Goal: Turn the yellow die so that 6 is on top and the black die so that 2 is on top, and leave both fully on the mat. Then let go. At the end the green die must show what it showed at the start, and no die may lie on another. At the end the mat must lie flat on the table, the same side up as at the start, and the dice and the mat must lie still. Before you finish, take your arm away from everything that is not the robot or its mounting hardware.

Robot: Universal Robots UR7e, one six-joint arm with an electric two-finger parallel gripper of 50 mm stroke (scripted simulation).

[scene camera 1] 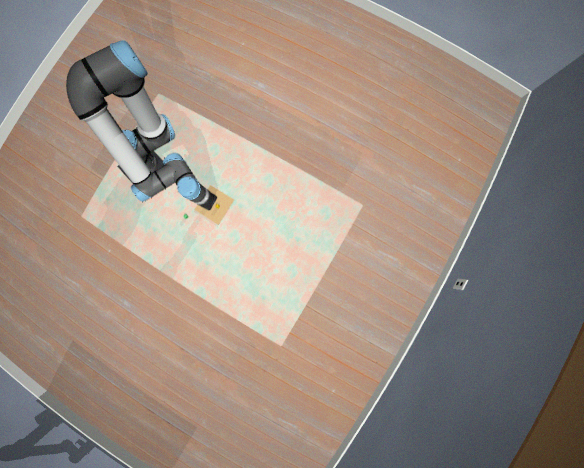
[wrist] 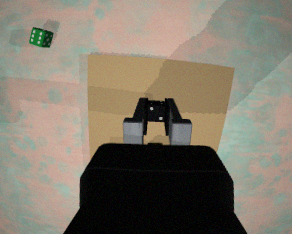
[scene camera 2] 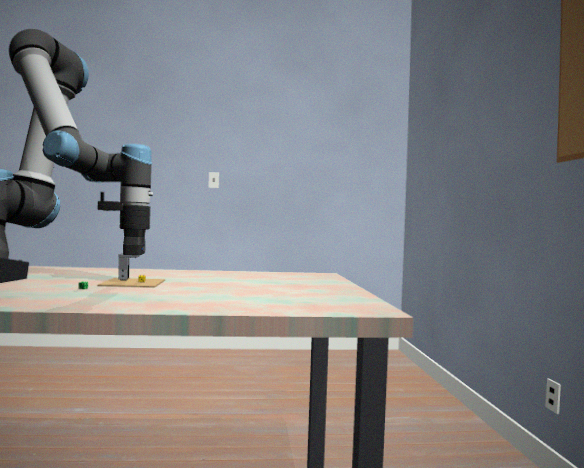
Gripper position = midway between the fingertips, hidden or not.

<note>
In view: my gripper (scene camera 2: 123,278) and a mat (wrist: 201,91).
My gripper also shows in the wrist view (wrist: 156,109).
</note>
